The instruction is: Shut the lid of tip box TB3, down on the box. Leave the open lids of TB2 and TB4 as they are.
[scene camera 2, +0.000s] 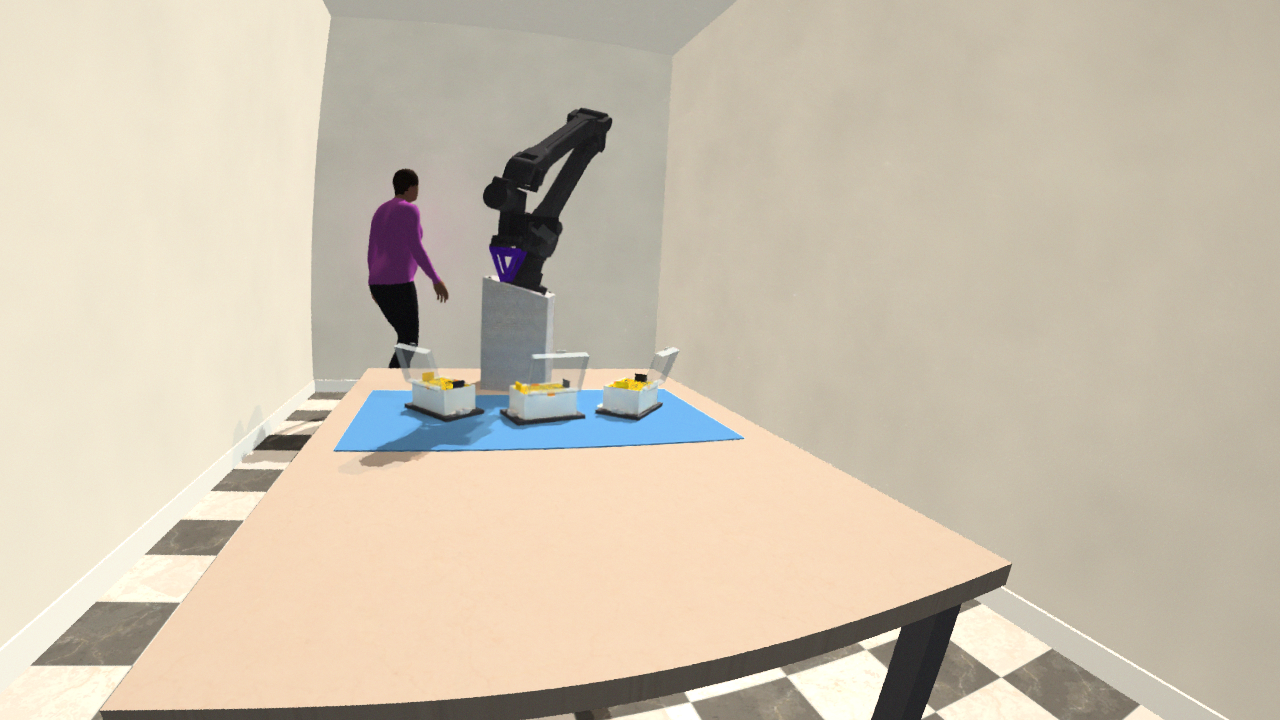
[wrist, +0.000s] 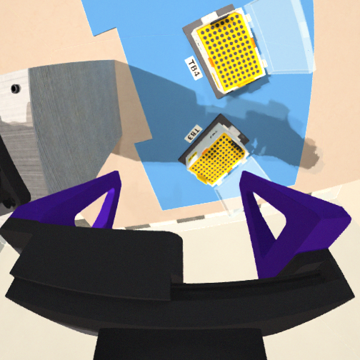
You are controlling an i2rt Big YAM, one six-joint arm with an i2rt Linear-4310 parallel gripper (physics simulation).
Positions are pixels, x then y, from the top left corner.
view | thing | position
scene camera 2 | gripper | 506, 281
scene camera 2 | blue mat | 383, 424
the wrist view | gripper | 179, 177
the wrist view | blue mat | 272, 112
